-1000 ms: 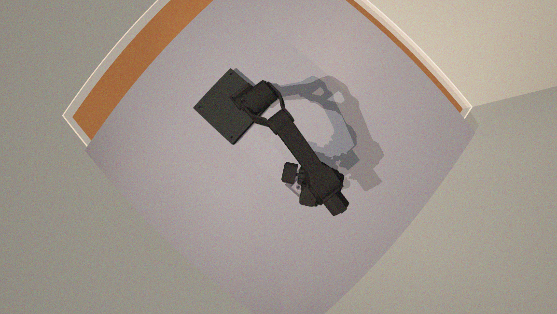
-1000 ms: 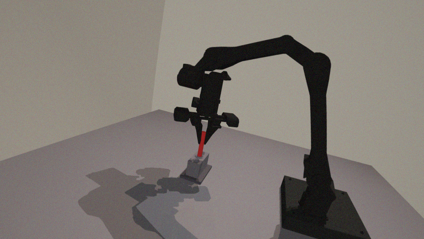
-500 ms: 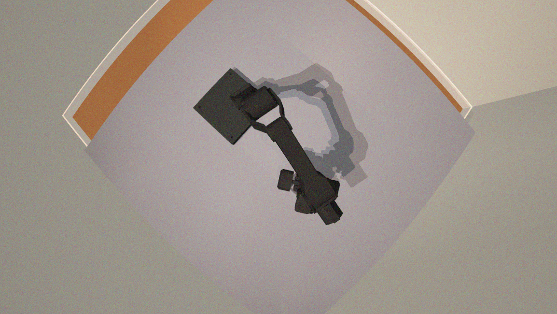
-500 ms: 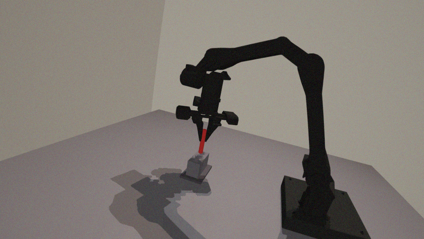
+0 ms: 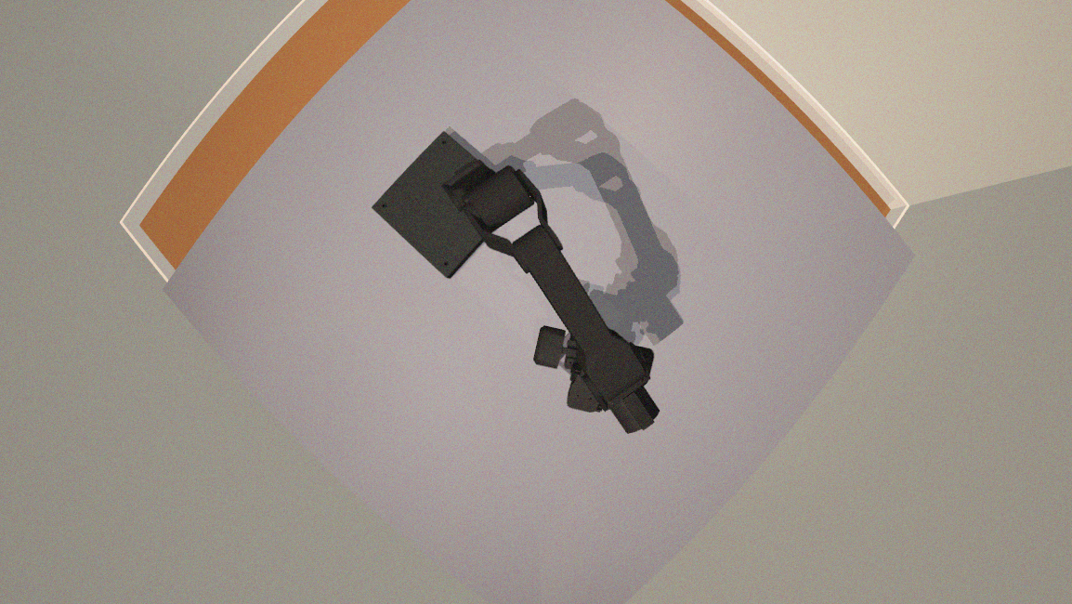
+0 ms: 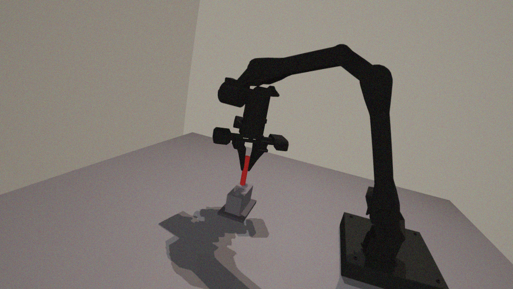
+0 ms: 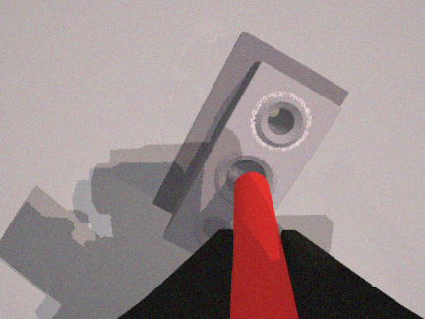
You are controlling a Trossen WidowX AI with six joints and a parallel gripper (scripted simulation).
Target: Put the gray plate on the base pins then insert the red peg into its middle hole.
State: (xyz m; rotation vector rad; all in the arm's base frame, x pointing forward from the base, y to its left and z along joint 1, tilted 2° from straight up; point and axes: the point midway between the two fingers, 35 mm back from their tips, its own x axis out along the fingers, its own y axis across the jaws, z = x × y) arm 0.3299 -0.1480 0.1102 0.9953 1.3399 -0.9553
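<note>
The gray plate lies 70 mm below my gripper tip. From my gripper tip the other things lie so: base (110 mm below); red peg (right at my gripper tip).
</note>
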